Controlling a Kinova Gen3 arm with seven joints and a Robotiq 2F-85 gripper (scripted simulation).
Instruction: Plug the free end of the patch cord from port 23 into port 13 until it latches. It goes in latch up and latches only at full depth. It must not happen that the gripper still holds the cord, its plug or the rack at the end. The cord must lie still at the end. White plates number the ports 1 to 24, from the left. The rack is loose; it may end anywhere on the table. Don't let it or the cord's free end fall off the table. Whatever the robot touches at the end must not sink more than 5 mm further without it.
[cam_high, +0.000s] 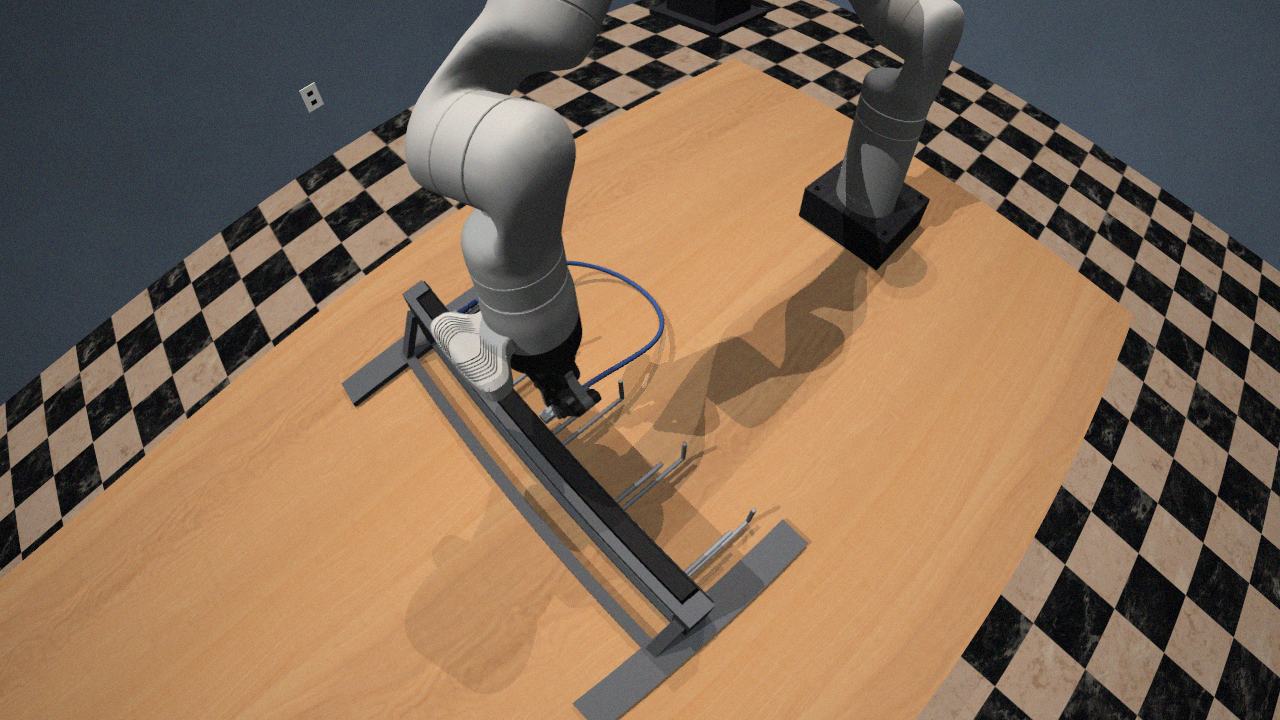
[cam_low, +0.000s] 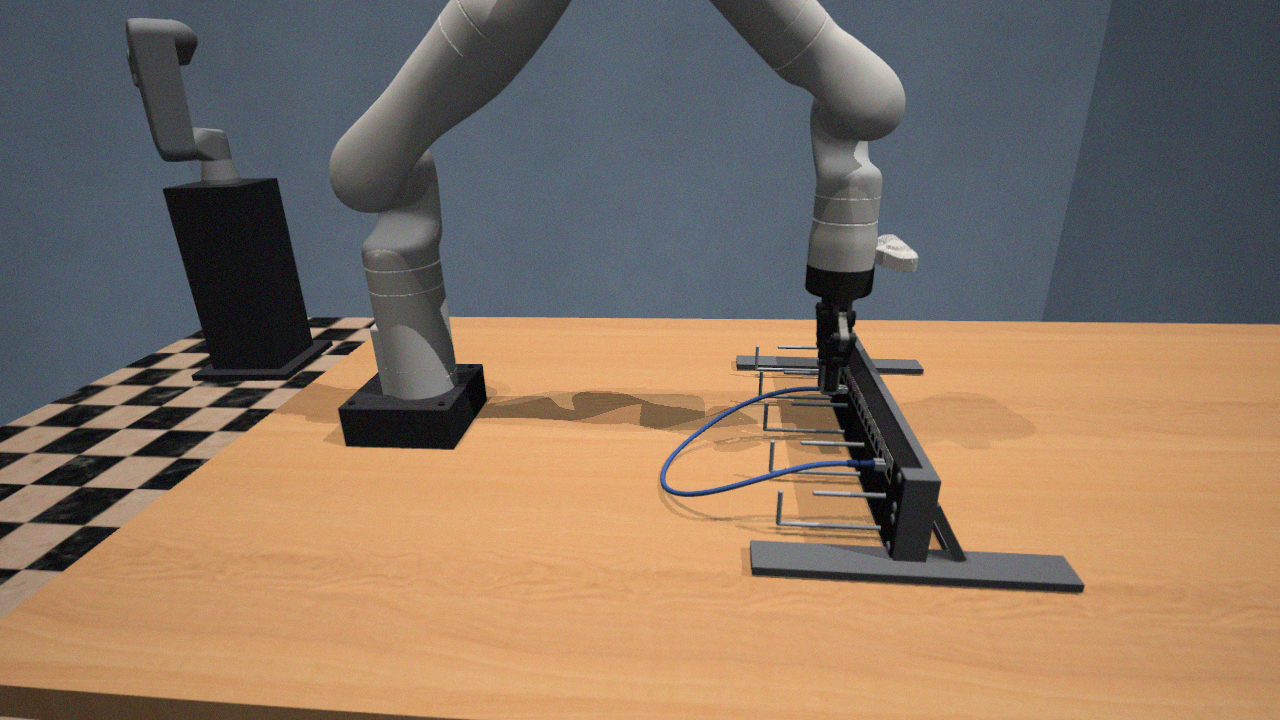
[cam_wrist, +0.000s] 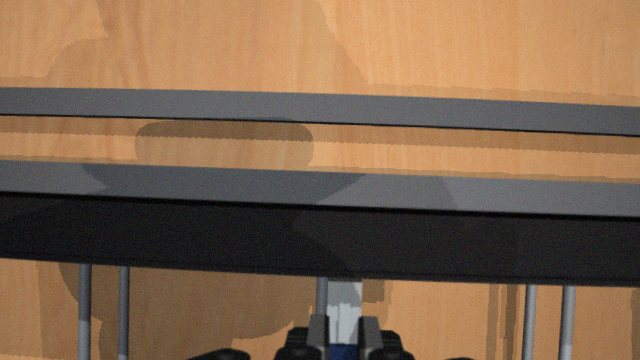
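Right now my hand is 1 cm short of the plug and 1 cm above it.
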